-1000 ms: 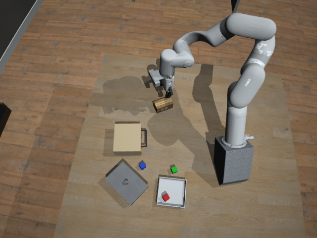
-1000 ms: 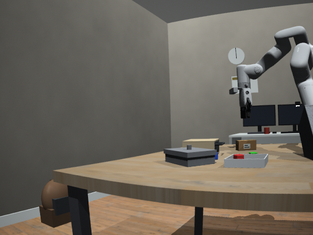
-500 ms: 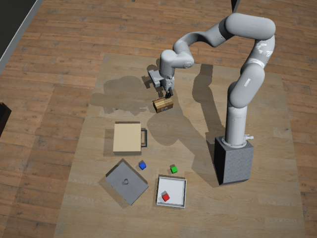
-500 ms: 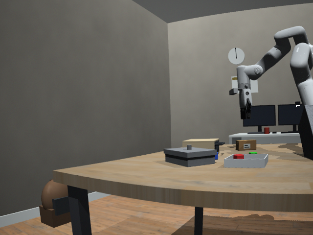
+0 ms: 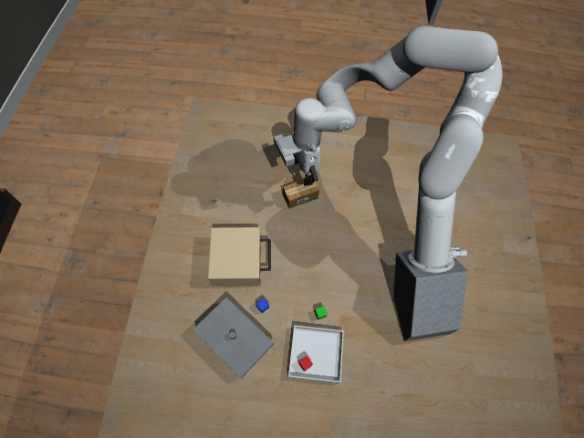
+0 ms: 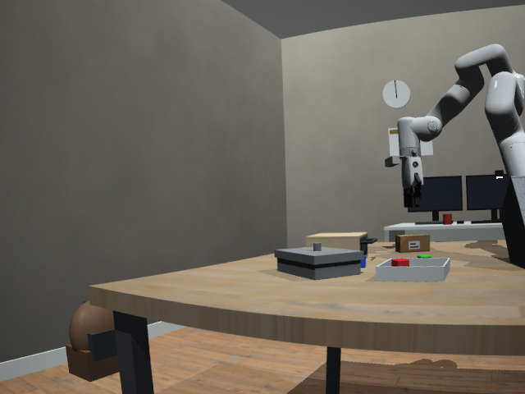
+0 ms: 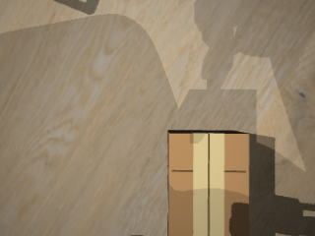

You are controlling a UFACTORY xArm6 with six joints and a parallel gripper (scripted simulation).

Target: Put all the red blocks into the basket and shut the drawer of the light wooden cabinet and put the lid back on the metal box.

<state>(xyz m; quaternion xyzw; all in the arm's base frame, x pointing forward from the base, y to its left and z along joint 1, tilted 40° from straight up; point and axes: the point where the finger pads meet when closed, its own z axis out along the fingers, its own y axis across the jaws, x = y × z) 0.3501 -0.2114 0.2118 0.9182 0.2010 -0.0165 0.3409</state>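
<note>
Right now the brown cardboard box is 12 cm below my hand. Also, from my hand: light wooden cabinet 24 cm to the left, 20 cm ahead, 12 cm below; then drawer 24 cm to the left, 18 cm ahead, 12 cm below; then green block 40 cm to the left, 14 cm below, 5 cm behind.
</note>
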